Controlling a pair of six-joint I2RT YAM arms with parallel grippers.
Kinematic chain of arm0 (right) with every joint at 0, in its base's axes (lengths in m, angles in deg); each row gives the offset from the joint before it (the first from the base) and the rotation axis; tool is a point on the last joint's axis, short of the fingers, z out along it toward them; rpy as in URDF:
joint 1: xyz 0 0 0.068 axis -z
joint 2: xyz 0.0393 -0.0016 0.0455 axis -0.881 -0.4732 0
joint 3: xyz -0.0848 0.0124 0.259 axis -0.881 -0.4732 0
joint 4: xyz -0.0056 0.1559 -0.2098 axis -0.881 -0.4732 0
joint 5: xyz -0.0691 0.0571 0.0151 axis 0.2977 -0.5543 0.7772
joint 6: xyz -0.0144 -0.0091 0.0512 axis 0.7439 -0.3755 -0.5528
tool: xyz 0 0 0 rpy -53.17 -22.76 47.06
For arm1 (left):
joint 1: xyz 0 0 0.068 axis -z
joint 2: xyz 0.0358 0.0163 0.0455 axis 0.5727 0.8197 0
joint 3: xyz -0.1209 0.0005 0.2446 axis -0.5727 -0.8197 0
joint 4: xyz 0.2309 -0.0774 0.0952 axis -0.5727 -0.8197 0
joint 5: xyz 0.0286 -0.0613 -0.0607 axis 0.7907 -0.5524 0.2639
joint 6: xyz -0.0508 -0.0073 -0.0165 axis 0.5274 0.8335 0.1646
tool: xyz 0 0 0 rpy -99.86 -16.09 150.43
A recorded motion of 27 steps. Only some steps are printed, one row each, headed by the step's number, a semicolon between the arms.
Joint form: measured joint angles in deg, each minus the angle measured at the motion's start. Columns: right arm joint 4, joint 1, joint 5, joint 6, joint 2, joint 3; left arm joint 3, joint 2, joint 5, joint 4, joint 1, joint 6.
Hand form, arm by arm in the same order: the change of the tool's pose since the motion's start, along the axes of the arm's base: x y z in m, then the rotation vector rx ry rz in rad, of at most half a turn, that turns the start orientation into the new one. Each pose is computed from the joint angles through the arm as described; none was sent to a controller.
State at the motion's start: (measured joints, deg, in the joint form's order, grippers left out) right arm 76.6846 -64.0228 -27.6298 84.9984 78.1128 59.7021; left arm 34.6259 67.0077 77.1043 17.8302 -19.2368 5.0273
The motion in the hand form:
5: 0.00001 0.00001 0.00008 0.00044 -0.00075 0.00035; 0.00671 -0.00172 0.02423 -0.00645 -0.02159 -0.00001
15: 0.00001 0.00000 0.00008 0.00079 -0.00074 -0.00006; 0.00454 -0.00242 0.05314 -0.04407 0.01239 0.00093
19: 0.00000 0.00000 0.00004 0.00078 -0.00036 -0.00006; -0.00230 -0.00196 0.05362 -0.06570 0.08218 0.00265
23: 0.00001 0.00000 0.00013 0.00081 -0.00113 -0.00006; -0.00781 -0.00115 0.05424 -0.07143 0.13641 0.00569
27: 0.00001 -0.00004 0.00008 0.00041 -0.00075 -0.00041; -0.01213 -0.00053 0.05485 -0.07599 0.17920 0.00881
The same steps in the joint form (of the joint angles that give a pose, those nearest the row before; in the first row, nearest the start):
5: 0.05 0.00 -0.02 -0.02 0.00 0.00; 6.19 0.37 -0.02 -4.52 -0.02 -0.02
15: 0.05 0.00 0.00 -0.04 0.00 0.00; 12.74 0.37 -2.62 -12.37 -0.07 0.02
19: 0.02 0.00 0.00 -0.04 0.00 0.00; 12.79 0.37 -4.90 -15.93 -0.07 0.00
23: 0.07 0.00 0.00 -0.04 0.00 0.00; 12.81 0.37 -6.05 -18.86 -0.07 0.00
27: 0.05 0.02 0.00 -0.02 0.00 0.00; 12.81 0.37 -6.97 -21.16 -0.07 0.00

